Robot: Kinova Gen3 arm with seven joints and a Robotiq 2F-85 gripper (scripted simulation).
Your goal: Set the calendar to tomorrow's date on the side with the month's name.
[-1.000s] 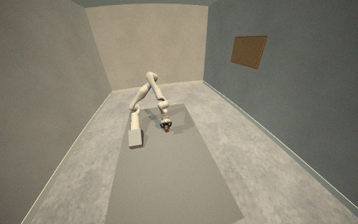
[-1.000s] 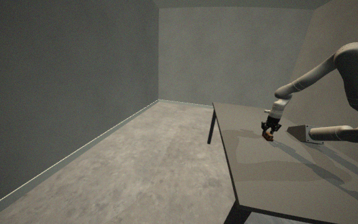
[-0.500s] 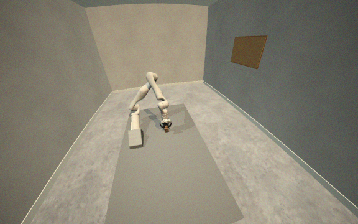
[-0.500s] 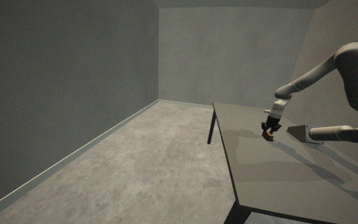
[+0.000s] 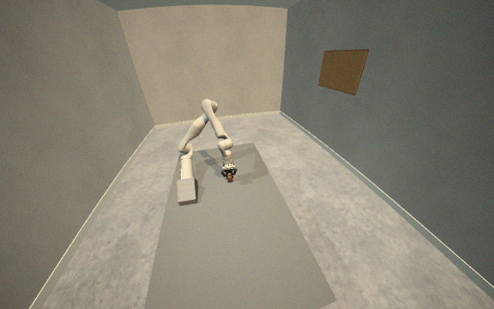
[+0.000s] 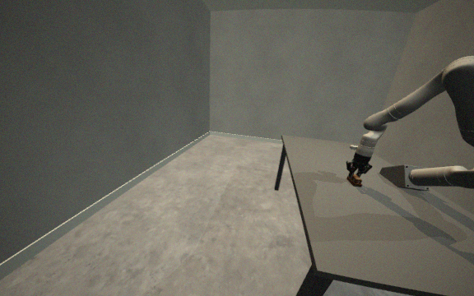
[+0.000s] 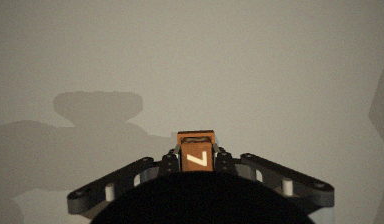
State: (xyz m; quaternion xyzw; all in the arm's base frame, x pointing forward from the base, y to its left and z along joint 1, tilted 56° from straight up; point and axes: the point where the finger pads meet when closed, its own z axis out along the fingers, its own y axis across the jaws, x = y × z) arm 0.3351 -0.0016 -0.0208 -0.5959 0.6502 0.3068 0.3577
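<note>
The orange tray lies 3 cm below my hand and 2 cm to the left of it. Also, from my hand: digit cube: 1 cm below.
</note>
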